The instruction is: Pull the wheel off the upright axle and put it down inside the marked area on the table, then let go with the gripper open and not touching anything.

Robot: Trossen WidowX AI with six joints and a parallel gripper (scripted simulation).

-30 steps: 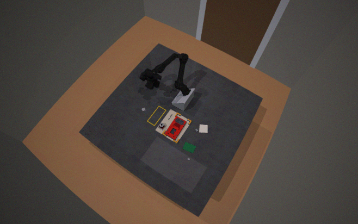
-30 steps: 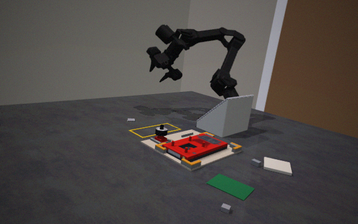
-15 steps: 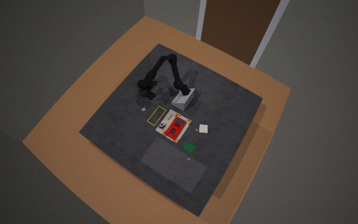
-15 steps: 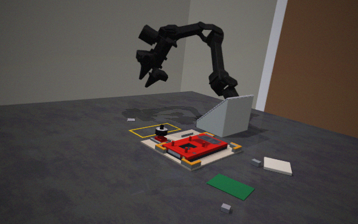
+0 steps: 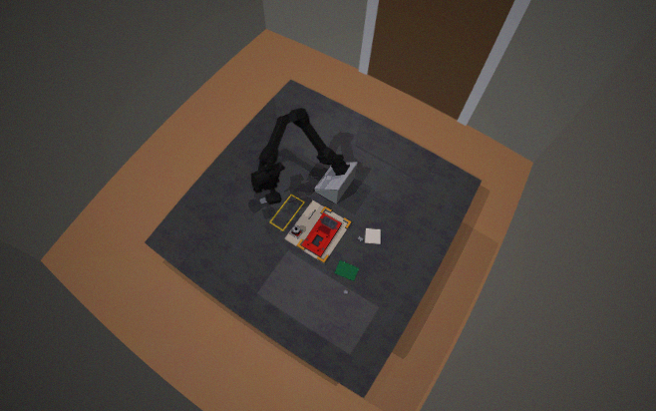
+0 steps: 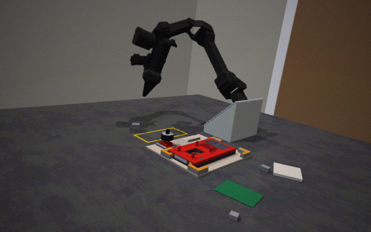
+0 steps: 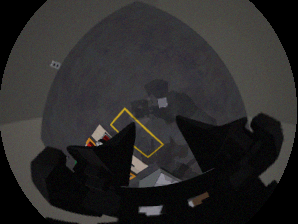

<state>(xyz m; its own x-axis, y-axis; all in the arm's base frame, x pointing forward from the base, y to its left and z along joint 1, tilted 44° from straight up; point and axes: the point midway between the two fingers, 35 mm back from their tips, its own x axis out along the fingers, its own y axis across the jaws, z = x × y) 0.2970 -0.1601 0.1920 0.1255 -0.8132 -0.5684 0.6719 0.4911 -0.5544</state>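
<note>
Now: the dark wheel 6 cm ahead of my gripper tip, 19 cm to the left of it and 9 cm below it. Also, from my gripper tip: green pad 12 cm ahead, 49 cm to the left, 13 cm below; beige tile 10 cm behind, 53 cm to the left, 13 cm below; black axle 6 cm ahead, 19 cm to the left, 10 cm below.
</note>
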